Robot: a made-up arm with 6 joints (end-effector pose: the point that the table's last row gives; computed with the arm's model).
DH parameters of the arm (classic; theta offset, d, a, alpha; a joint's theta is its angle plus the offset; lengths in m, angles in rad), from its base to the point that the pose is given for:
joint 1: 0 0.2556 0 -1.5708
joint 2: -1.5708 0 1.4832 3.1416
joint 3: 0 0 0 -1.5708
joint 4: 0 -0.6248 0 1.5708
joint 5: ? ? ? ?
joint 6: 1.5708 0 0 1.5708
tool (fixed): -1.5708 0 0 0
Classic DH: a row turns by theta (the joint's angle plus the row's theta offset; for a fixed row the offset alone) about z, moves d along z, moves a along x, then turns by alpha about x.
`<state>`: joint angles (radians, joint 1 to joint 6).
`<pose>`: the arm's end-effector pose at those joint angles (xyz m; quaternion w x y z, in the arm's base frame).
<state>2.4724 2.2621 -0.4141 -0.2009 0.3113 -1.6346</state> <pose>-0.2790 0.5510 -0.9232 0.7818 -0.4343 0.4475 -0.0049</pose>
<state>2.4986 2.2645 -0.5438 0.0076 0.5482 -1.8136</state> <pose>-0.2822 0.5418 -0.8990 0.7565 -0.4254 0.4961 0.0248</pose>
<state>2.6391 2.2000 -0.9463 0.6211 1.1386 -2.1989</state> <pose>-0.3992 0.4647 -0.7682 0.6012 -0.4431 0.6616 -0.0667</pose>
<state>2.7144 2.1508 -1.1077 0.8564 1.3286 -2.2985</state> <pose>-0.4714 0.4049 -0.6827 0.5341 -0.4527 0.6969 -0.1554</pose>
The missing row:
joint 5: 0 0.2644 0 -1.5708
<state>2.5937 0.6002 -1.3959 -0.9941 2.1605 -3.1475</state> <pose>-0.2476 0.3200 1.0019 0.0087 -0.6382 -0.7313 -0.2405</pose>
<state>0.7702 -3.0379 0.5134 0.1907 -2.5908 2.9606</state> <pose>-0.3264 -0.6784 -1.5145 0.3339 -0.7938 -0.3594 -0.3595</pose>
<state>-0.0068 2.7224 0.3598 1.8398 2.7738 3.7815</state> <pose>0.3386 0.0680 -1.7195 0.4470 -0.7745 -0.3681 -0.2547</pose>
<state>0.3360 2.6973 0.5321 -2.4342 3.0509 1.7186</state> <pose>0.0709 0.2376 -1.5050 0.3308 0.7979 -0.1329 0.4861</pose>
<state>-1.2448 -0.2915 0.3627 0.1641 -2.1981 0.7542</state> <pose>-0.2332 -0.1245 2.0907 0.6412 0.1716 0.7091 -0.2378</pose>
